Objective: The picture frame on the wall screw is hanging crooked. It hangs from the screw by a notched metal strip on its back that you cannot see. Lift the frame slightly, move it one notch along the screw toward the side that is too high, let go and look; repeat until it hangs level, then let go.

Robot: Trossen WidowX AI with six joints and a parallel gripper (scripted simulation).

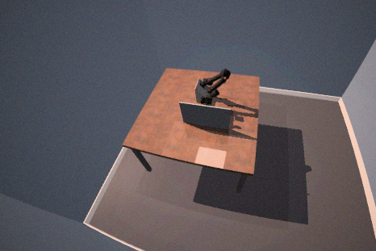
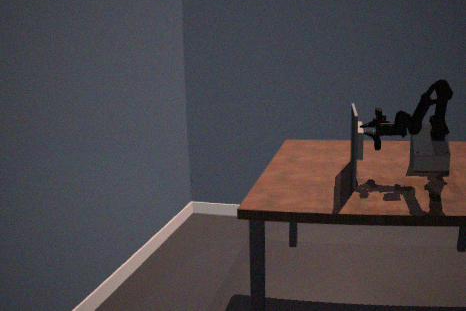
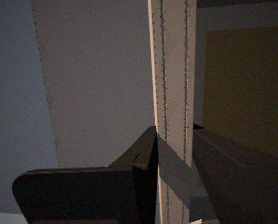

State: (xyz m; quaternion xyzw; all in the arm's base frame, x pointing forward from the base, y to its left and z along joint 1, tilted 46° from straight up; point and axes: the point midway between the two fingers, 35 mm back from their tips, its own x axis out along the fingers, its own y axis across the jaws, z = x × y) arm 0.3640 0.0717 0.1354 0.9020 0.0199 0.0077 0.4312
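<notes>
Now: the picture frame 1 cm ahead of my gripper tip, 1 cm to the right of it and 5 cm below it. Round my gripper tip: grey wall panel: 2 cm ahead, 1 cm to the right, 6 cm below.
</notes>
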